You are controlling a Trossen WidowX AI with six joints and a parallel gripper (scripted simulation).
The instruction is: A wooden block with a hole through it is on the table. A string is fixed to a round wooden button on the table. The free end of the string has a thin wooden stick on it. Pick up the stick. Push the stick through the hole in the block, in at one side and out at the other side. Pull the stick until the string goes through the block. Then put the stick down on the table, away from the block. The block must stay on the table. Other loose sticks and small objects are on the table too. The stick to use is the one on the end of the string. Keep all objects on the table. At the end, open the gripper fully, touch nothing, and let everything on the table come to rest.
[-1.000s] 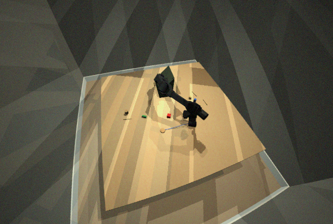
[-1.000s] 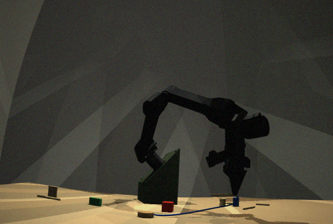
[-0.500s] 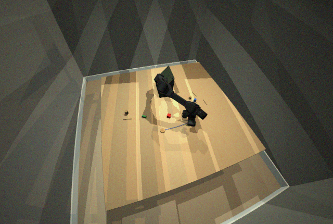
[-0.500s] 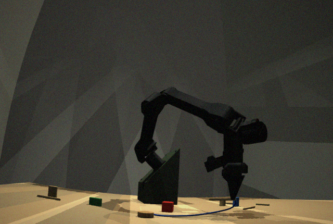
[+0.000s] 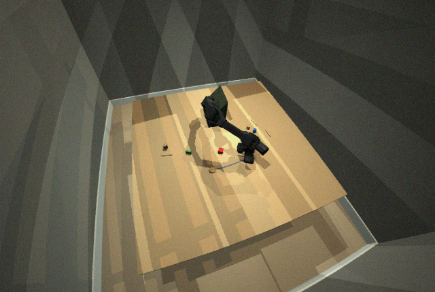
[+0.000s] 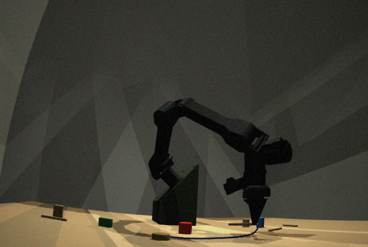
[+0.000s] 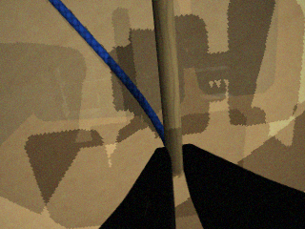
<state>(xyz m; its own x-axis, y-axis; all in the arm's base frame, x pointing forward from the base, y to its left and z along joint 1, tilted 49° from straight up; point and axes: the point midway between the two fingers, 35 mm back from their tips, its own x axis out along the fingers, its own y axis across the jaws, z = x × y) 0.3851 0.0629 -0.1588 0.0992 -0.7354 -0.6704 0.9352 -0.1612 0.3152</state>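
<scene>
Now: the red block 8 cm behind my gripper tip, 17 cm to the right of it and 2 cm below it. From my gripper tip the other things lie so: thin stick (1 cm to the right); blue block (23 cm behind, 13 cm to the left, 1 cm below); round wooden button (5 cm ahead, 25 cm to the right, 3 cm below).
</scene>
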